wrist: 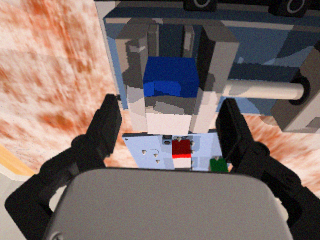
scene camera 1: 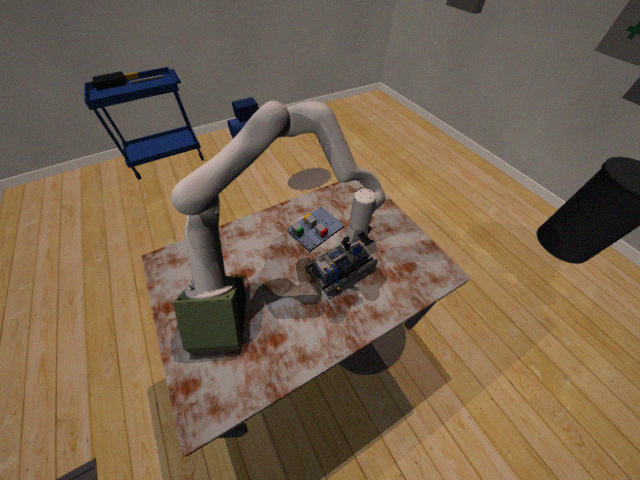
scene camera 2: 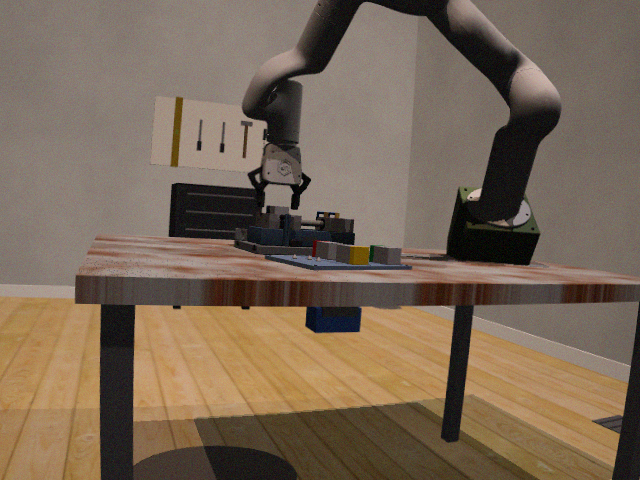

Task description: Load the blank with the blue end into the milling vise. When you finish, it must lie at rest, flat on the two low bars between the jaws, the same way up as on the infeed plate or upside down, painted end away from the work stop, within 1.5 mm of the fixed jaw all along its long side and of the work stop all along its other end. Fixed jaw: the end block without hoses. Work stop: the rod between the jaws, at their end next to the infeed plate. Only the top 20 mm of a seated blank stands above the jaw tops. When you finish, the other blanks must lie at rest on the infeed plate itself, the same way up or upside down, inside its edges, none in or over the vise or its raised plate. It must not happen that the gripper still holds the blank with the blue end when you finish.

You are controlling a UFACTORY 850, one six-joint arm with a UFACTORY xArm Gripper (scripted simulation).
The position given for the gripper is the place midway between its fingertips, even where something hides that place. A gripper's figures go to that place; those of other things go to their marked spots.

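Labels:
The gripper (wrist: 169,108) is 0.13 m from the lens, and there's a pale rod (wrist: 233,88) that's 0.16 m from the lens.

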